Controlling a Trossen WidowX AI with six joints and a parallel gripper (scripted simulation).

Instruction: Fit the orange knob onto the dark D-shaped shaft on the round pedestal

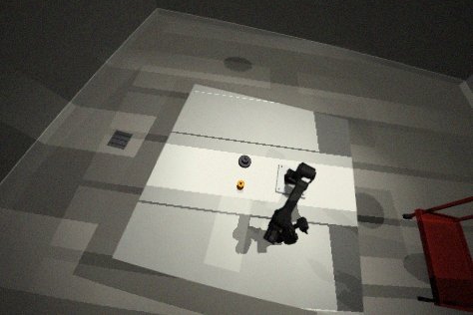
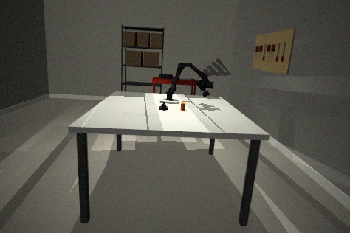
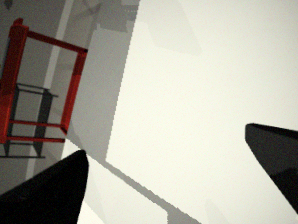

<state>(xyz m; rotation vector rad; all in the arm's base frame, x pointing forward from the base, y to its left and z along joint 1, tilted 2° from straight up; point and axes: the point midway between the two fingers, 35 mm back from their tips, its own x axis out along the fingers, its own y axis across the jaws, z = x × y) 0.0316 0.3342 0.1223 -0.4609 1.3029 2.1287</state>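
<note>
Right now the orange knob is 31 cm ahead of my gripper tip, 28 cm to the right of it and 8 cm below it. Round my gripper tip: dark round pedestal (28 cm ahead, 46 cm to the right, 8 cm below).
</note>
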